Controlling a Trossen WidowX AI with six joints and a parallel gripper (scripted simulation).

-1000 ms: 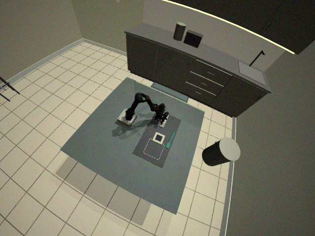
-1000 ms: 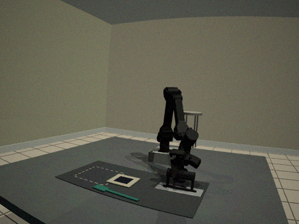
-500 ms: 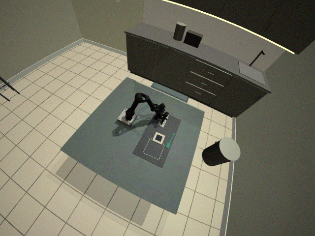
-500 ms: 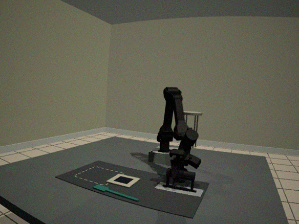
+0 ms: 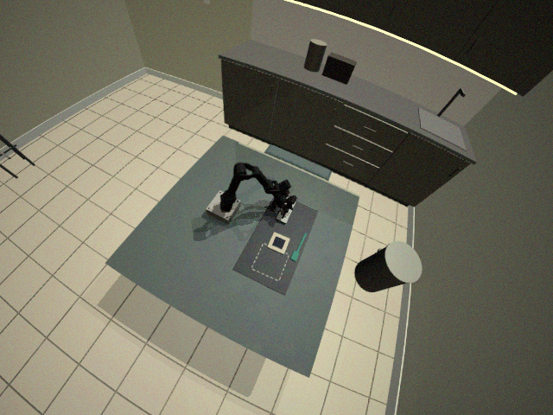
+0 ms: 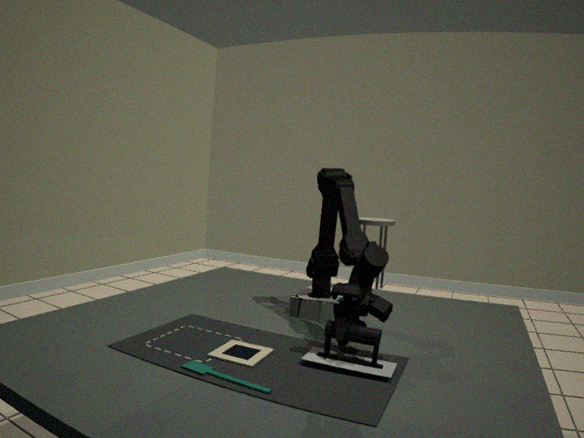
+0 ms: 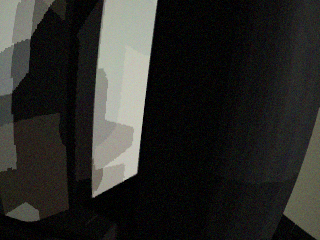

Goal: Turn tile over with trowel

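Right now the dark mat is 1 cm behind my gripper tip, 19 cm to the right of it and 8 cm below it. Round my gripper tip: tile 1 cm behind, 23 cm to the right, 6 cm below; trowel 3 cm behind, 1 cm below; green flat tool 12 cm ahead, 23 cm to the right, 6 cm below.
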